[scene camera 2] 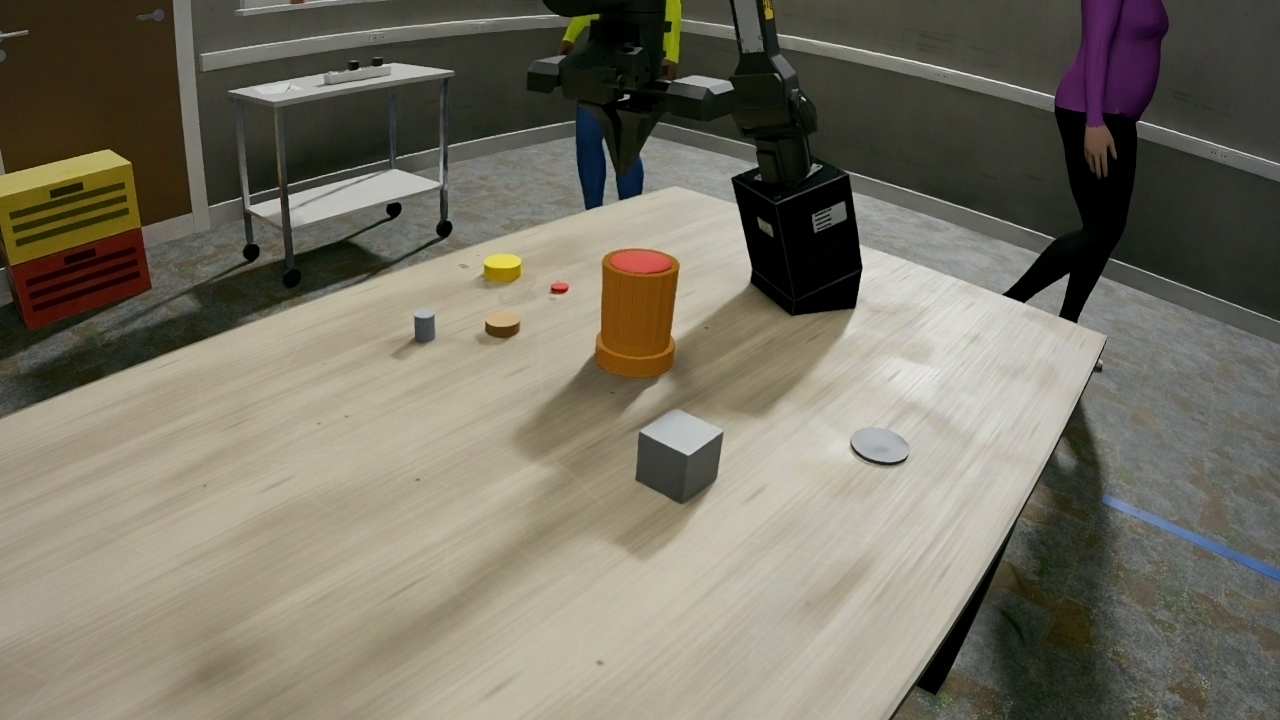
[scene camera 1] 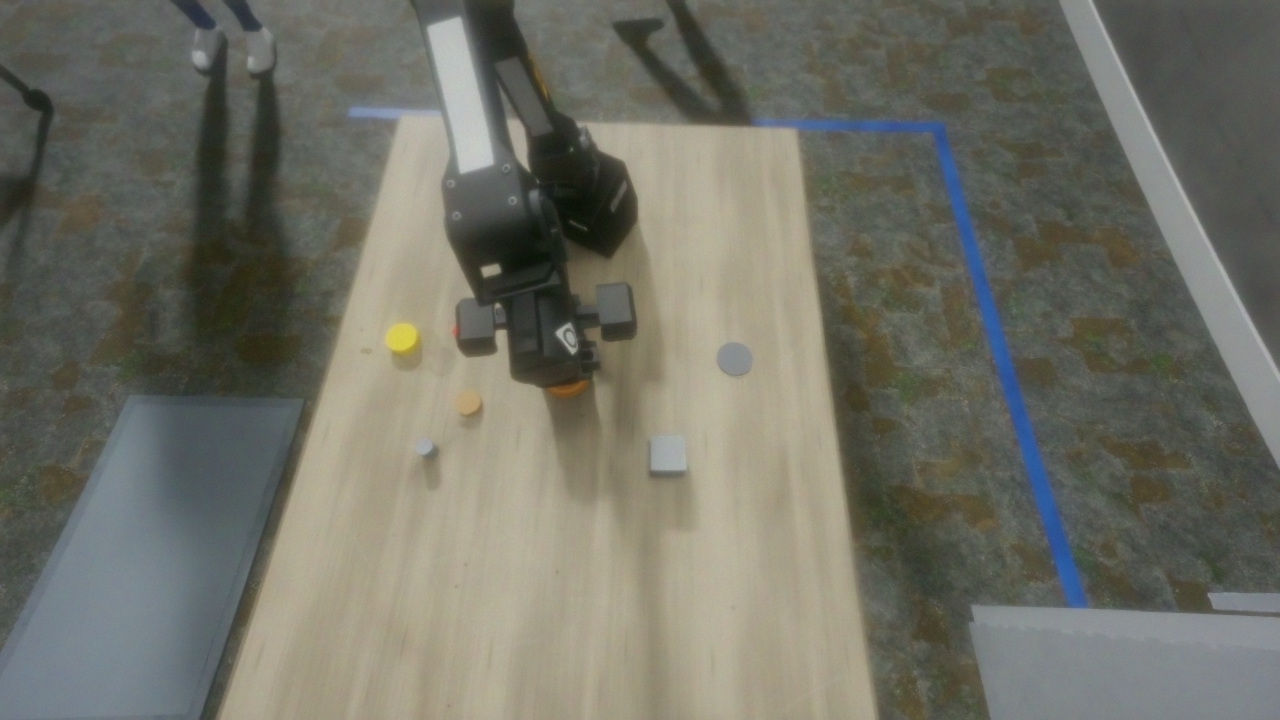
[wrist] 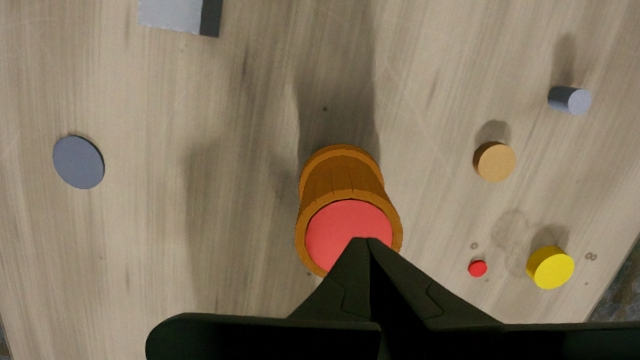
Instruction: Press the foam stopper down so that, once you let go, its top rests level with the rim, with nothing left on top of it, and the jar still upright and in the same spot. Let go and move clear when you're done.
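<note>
The orange jar (scene camera 1: pixel 567 391) (scene camera 2: pixel 636 313) (wrist: pixel 345 172) stands upright on the table. The red foam stopper (scene camera 2: pixel 640 260) (wrist: pixel 345 227) fills its mouth, and its top looks about level with the rim, with nothing lying on it. In scene camera 1 the arm hides the stopper and most of the jar. My gripper (scene camera 2: pixel 623 171) (wrist: pixel 362 249) is shut and empty. It hangs above the jar, clear of the stopper, with a visible gap in scene camera 2. In the wrist view the fingertips overlap part of the stopper.
A grey cube (scene camera 1: pixel 667 454) (scene camera 2: pixel 678 454) and a grey disc (scene camera 1: pixel 733 358) (scene camera 2: pixel 879 445) (wrist: pixel 78 162) lie to one side. A yellow disc (scene camera 2: pixel 502 266), a small red disc (scene camera 2: pixel 559 287), a tan disc (scene camera 2: pixel 502 324) and a small grey cylinder (scene camera 2: pixel 424 325) are on the other.
</note>
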